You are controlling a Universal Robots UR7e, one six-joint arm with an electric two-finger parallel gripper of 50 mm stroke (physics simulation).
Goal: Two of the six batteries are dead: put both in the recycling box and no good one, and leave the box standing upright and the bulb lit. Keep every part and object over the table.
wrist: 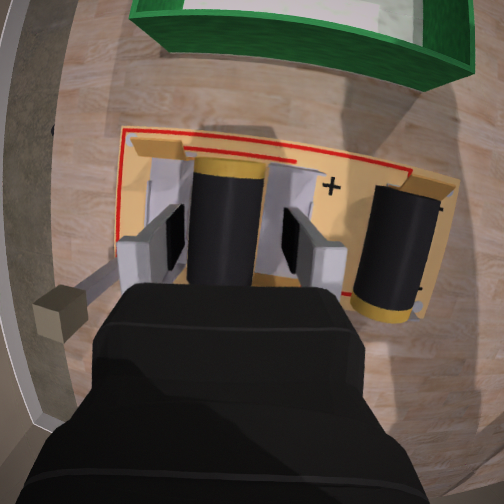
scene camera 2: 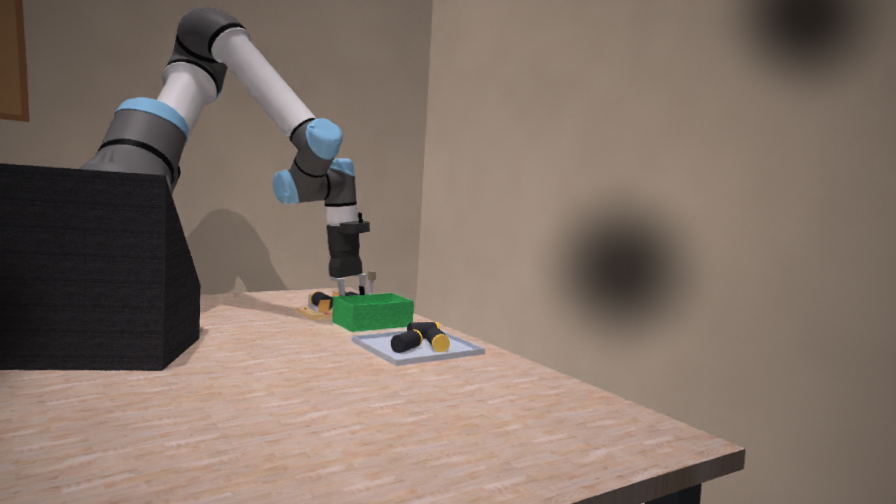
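A tan battery holder [wrist: 280, 220] with red wiring lies on the table and holds two black batteries with yellow ends. My gripper [wrist: 230, 235] is open and straddles the left battery [wrist: 226, 220], with a small gap at each finger. The right battery [wrist: 395, 252] lies with its yellow end the other way. The green recycling box [wrist: 320, 35] stands upright just beyond the holder, and the visible part of its floor is bare. In the scene view my gripper [scene camera 2: 352, 287] is low behind the box [scene camera 2: 372, 311]. Two more batteries [scene camera 2: 418, 336] lie on a grey tray [scene camera 2: 418, 348].
A small dull cube on a stem [wrist: 60, 312], perhaps the bulb, stands left of the holder and does not glow; it also shows in the scene view [scene camera 2: 371, 276]. A black block [scene camera 2: 87, 269] holds the arm's base. The wall and table edge [scene camera 2: 476, 338] are near the tray.
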